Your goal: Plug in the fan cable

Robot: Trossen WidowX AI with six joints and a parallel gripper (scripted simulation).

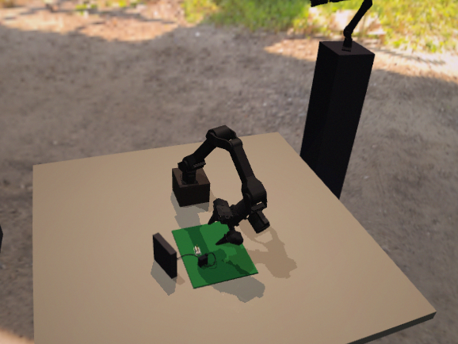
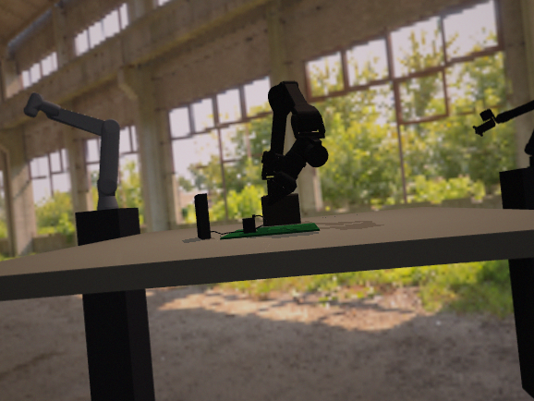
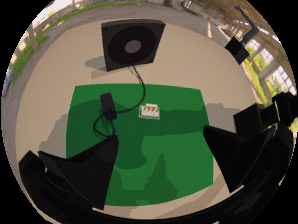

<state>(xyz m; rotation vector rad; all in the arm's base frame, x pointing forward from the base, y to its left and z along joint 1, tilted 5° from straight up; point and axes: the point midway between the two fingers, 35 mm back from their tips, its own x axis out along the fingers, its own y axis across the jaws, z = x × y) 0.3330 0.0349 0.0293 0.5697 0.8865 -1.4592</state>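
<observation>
Now: the black plug 7 cm ahead of my gripper tip, 6 cm below it and 5 cm to the right of it. From my gripper tip the other things lie so: pale fan header: 8 cm below, 5 cm to the right; pale header key: 7 cm below, 6 cm to the right; green board: 10 cm below, 1 cm ahead.
</observation>
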